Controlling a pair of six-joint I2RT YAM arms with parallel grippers.
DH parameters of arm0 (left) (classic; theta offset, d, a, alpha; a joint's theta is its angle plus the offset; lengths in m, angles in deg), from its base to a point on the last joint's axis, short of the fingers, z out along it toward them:
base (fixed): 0 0 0 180
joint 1: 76.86 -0.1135 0.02 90
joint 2: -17.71 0 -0.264 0
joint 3: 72.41 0 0.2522 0
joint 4: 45.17 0 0.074 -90
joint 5: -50.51 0 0 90
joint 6: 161.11 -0.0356 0 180
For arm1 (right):
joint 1: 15.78 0.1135 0.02 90
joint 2: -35.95 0 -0.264 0
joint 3: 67.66 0 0.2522 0
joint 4: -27.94 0 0.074 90
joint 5: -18.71 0 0 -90
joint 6: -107.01 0.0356 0 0
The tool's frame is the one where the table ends.
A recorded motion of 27 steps. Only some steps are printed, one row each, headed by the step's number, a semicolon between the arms.
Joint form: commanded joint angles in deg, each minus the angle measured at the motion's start. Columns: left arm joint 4, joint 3, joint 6, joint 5, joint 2, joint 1; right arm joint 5, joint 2, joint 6, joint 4, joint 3, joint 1.
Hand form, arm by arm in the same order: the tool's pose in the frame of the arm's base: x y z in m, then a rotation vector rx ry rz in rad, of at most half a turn. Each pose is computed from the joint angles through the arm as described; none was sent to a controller.
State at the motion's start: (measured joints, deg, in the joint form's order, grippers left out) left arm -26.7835 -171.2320 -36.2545 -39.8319 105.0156 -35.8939; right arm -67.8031 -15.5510 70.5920 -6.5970 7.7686 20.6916
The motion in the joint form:
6: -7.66 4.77 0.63 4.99 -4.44 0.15; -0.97 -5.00 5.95 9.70 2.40 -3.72
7: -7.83 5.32 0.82 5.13 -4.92 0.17; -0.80 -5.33 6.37 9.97 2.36 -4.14
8: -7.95 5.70 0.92 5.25 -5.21 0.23; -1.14 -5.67 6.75 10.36 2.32 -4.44
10: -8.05 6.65 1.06 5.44 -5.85 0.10; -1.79 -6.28 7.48 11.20 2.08 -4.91
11: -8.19 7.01 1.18 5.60 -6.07 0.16; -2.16 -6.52 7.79 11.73 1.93 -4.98
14: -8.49 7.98 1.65 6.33 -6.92 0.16; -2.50 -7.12 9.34 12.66 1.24 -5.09
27: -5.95 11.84 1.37 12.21 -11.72 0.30; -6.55 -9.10 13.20 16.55 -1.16 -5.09
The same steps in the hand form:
6: 0.2573 -0.2284 0.4253 0.1506 1.6681 -1.0988; 0.1847 0.1169 0.4187 0.4460 1.7153 1.1747
7: 0.2556 -0.2272 0.4249 0.1502 1.6673 -1.1040; 0.1871 0.1165 0.4178 0.4612 1.7125 1.1716
8: 0.2544 -0.2267 0.4244 0.1514 1.6674 -1.1079; 0.1893 0.1167 0.4171 0.4669 1.7123 1.1772
10: 0.2528 -0.2244 0.4222 0.1504 1.6720 -1.1091; 0.1931 0.1174 0.4151 0.4766 1.7131 1.1889
11: 0.2518 -0.2242 0.4214 0.1520 1.6728 -1.1136; 0.1945 0.1182 0.4143 0.4770 1.7126 1.1981
14: 0.2486 -0.2220 0.4206 0.1562 1.6727 -1.1302; 0.1981 0.1201 0.4097 0.5005 1.7190 1.2172
27: 0.2284 -0.2102 0.4170 0.2508 1.7089 -1.1953; 0.2079 0.1290 0.3948 0.5127 1.7557 1.3133

